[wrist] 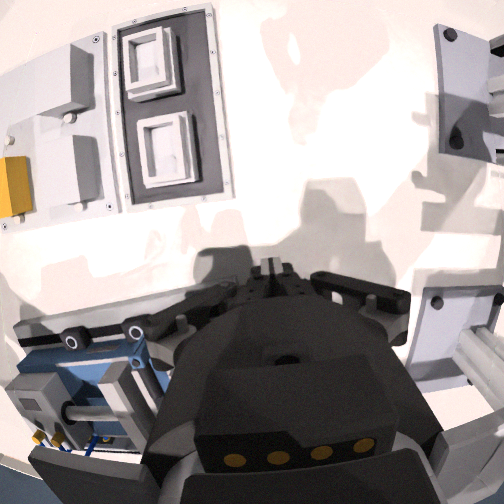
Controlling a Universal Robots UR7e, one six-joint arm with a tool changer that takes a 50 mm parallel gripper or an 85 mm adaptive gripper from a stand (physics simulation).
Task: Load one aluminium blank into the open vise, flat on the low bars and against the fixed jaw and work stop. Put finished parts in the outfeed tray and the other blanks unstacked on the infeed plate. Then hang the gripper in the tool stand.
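Note:
My gripper fills the lower middle of the wrist view. Its two light fingertips sit pressed together with nothing between them. A dark outfeed tray at the upper left holds two light finished parts with square pockets, one above the other. Left of the tray, a pale plate carries two grey aluminium blanks, lying apart and unstacked. The vise, with a blue base and grey jaws, is at the lower left, partly hidden by my gripper body. I cannot tell what lies between its jaws.
A yellow block sits at the left edge of the pale plate. Grey bracket plates with bolt holes stand at the upper right and lower right. Black arms with pegs flank my gripper body.

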